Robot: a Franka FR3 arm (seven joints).
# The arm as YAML. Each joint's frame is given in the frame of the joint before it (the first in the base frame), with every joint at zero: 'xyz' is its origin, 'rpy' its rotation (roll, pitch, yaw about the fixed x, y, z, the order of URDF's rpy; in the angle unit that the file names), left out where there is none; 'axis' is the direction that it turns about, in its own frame. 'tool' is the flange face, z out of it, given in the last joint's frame.
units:
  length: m
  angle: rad
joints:
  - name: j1
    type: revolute
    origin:
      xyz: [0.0, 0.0, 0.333]
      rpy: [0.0, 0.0, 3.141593]
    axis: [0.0, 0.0, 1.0]
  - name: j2
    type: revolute
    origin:
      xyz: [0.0, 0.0, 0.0]
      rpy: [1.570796, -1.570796, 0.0]
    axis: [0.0, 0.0, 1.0]
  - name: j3
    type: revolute
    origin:
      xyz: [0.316, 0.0, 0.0]
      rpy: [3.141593, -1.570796, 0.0]
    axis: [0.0, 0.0, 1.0]
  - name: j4
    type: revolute
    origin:
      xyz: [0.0, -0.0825, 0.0]
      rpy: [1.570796, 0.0, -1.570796]
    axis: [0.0, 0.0, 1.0]
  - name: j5
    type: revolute
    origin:
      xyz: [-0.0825, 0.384, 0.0]
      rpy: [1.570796, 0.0, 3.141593]
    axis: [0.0, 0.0, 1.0]
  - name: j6
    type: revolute
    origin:
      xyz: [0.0, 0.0, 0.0]
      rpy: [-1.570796, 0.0, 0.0]
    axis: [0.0, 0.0, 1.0]
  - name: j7
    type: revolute
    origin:
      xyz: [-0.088, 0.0, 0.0]
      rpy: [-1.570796, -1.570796, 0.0]
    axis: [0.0, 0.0, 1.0]
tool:
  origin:
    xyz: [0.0, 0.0, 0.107]
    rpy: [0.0, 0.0, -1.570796]
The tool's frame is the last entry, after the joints.
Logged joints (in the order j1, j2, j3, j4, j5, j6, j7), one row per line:
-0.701 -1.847 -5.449 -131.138 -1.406 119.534 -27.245
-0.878 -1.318 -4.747 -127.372 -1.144 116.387 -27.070
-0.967 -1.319 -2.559 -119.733 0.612 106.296 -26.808
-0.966 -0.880 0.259 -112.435 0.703 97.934 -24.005
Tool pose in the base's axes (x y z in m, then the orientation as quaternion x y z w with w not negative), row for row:
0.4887 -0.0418 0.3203 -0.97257 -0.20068 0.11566 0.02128
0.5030 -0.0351 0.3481 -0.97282 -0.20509 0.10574 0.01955
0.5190 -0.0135 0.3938 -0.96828 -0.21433 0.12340 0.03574
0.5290 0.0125 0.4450 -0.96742 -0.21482 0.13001 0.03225
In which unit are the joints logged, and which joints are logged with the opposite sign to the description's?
The joints are logged in degrees. Opposite sign: j1, j2.
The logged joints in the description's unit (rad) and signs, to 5 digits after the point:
0.01223 0.03224 -0.09510 -2.28879 -0.02454 2.08626 -0.47551
0.01532 0.02300 -0.08285 -2.22306 -0.01997 2.03134 -0.47246
0.01688 0.02302 -0.04466 -2.08974 0.01068 1.85522 -0.46789
0.01686 0.01536 0.00452 -1.96236 0.01227 1.70927 -0.41897

